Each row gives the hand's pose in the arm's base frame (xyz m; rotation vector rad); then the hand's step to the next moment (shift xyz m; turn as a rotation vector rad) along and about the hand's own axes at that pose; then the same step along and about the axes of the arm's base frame.
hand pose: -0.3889 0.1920 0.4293 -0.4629 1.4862 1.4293
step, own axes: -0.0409 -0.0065 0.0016 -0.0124 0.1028 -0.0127
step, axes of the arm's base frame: 0.0240 -0.0142 0.0306 -0.0829 0.0082 0.0629
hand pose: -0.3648 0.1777 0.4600 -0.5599 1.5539 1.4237
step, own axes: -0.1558 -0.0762 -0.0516 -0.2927 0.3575 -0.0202
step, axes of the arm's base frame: 0.1192 -0.1044 0.0873 -0.1634 -0.0107 0.4325
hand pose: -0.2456 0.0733 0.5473 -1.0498 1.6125 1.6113
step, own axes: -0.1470 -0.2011 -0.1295 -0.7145 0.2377 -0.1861
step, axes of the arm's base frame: 0.2598 -0.1006 0.0350 0.1647 -0.1232 0.7479
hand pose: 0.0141 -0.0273 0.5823 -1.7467 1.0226 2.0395
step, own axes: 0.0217 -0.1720 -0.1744 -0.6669 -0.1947 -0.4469
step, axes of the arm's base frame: 0.2316 0.0033 -0.0825 0.6150 0.0035 0.5515
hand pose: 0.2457 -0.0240 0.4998 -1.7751 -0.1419 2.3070
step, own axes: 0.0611 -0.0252 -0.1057 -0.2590 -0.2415 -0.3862
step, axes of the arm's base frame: 0.0900 0.0324 -0.0799 0.4634 0.1492 0.1937
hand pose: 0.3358 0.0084 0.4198 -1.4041 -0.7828 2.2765
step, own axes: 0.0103 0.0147 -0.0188 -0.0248 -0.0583 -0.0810
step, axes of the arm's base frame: 0.0121 -0.0007 -0.0230 0.0841 0.0538 0.0247
